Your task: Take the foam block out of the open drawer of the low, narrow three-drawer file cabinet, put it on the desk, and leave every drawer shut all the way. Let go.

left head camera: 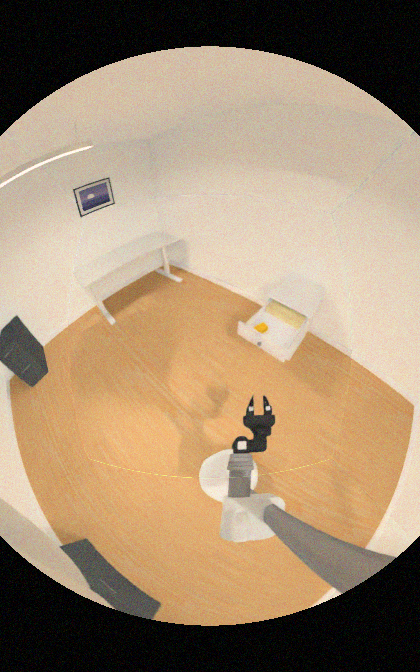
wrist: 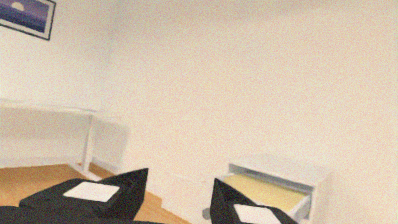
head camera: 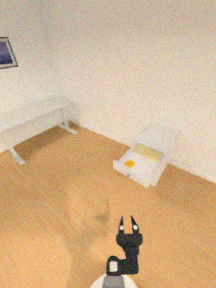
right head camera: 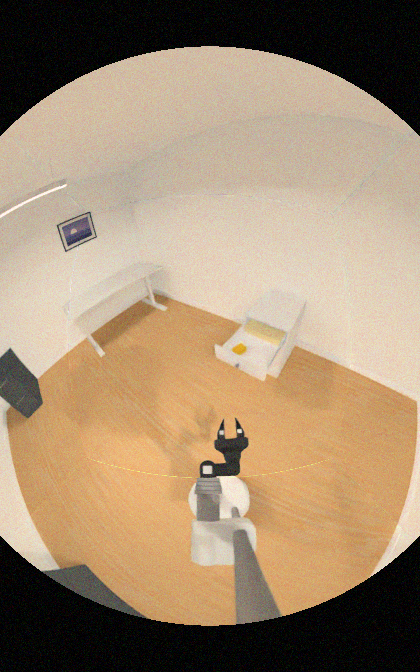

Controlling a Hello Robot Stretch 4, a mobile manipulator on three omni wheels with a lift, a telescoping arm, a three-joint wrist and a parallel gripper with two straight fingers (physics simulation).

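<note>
The yellow-orange foam block [head camera: 130, 163] [left head camera: 261, 328] [right head camera: 240, 349] lies in the open drawer of the low white file cabinet [head camera: 159, 136] [left head camera: 298, 290] [right head camera: 278, 306] [wrist: 280, 167], near the drawer's front left corner. The drawer [head camera: 141, 176] [left head camera: 274, 344] [right head camera: 254, 368] is pulled far out. The white desk [head camera: 35, 111] [left head camera: 127, 260] [right head camera: 115, 287] [wrist: 45, 109] stands to the left against the wall. My gripper [head camera: 128, 218] [left head camera: 258, 398] [right head camera: 229, 421] [wrist: 179, 189] is open and empty, well short of the cabinet. The block does not show in the wrist view.
A yellowish panel [head camera: 147, 152] [left head camera: 285, 313] [right head camera: 265, 333] [wrist: 267, 192] stands at the back of the open drawer. Dark grey cabinets [left head camera: 24, 352] [right head camera: 20, 385] stand at the far left, with another dark unit [left head camera: 110, 582] [right head camera: 92, 592] at the lower left. A framed picture [head camera: 6, 53] [left head camera: 94, 196] [right head camera: 77, 231] [wrist: 25, 15] hangs above the desk.
</note>
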